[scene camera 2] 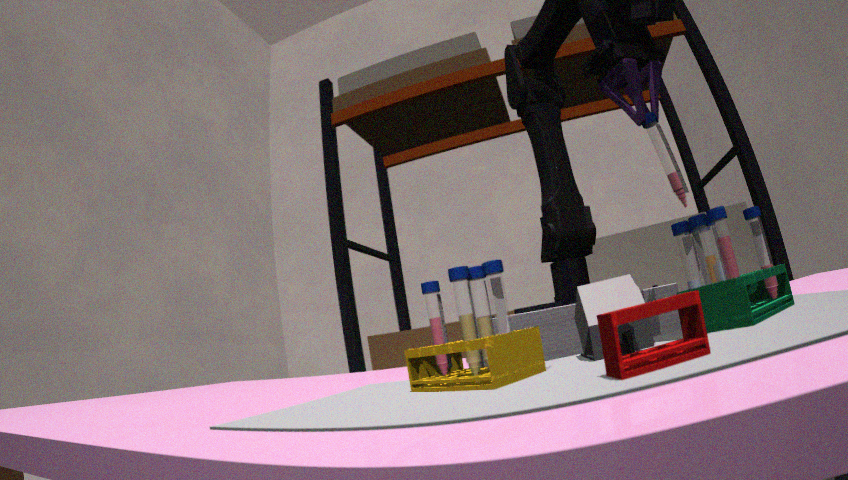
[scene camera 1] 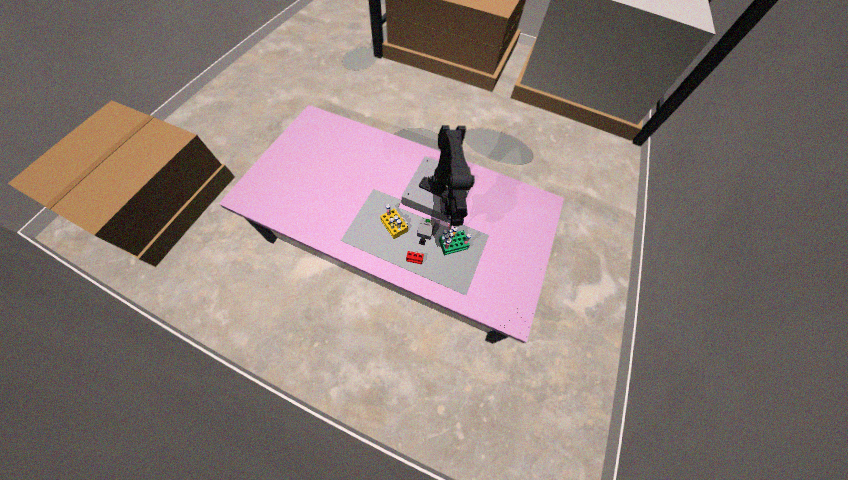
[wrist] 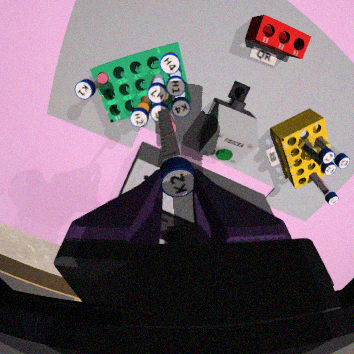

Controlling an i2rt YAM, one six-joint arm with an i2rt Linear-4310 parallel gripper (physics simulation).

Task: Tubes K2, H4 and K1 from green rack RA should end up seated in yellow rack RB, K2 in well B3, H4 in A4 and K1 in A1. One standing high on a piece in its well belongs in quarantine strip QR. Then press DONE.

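Places are measured from the arm's base along level axes (x down, y ahead, z right), in metres.
Where they show: gripper, fingertip midpoint: [scene camera 2: 648, 124] [scene camera 1: 449, 217] [wrist: 177, 177]; arm's base, link origin: [scene camera 2: 574, 304] [scene camera 1: 437, 189] [wrist: 182, 231].
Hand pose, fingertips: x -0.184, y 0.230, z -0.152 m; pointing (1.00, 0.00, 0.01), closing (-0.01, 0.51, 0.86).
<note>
Each offset is from my fingertips to the centre of the thing. "spot": to the spot under its first point. Level surfaces: height alone.
My gripper [scene camera 2: 648, 118] [wrist: 177, 177] is shut on tube K2 @[dx +0.050, dy +0.000, dz -0.007 m] [scene camera 2: 667, 155] [wrist: 178, 181] by its blue cap. The tube hangs tilted, pink tip down, well above green rack RA @[dx +0.227, dy -0.011, dz -0.050 m] [scene camera 1: 457, 250] [scene camera 2: 720, 306] [wrist: 161, 50]. K1 @[spot: dx +0.127, dy -0.027, dz -0.102 m] [wrist: 84, 89] stands at RA's left end and H4 @[dx +0.187, dy +0.042, dz -0.032 m] [wrist: 170, 63] at its upper right corner in the wrist view; other capped tubes crowd beside H4. Yellow rack RB @[dx +0.227, dy +0.038, dz +0.264 m] [scene camera 1: 397, 232] [scene camera 2: 517, 359] [wrist: 300, 122] holds several tubes with small, hard-to-read labels. Red strip QR @[dx +0.227, dy +0.153, dz +0.083 m] [scene camera 1: 414, 261] [scene camera 2: 651, 308] [wrist: 277, 31] shows three tube-free wells in the wrist view.
The grey DONE box @[dx +0.210, dy -0.016, dz +0.108 m] [scene camera 1: 424, 228] [scene camera 2: 609, 297] [wrist: 235, 125] with its green button @[dx +0.188, dy -0.038, dz +0.112 m] [wrist: 224, 154] stands between the racks. Racks, strip and box stand on a grey mat @[dx +0.252 m] [scene camera 1: 443, 270] on the pink table @[dx +0.255 m] [scene camera 1: 309, 160]. The arm's metal base plate lies behind the mat.
</note>
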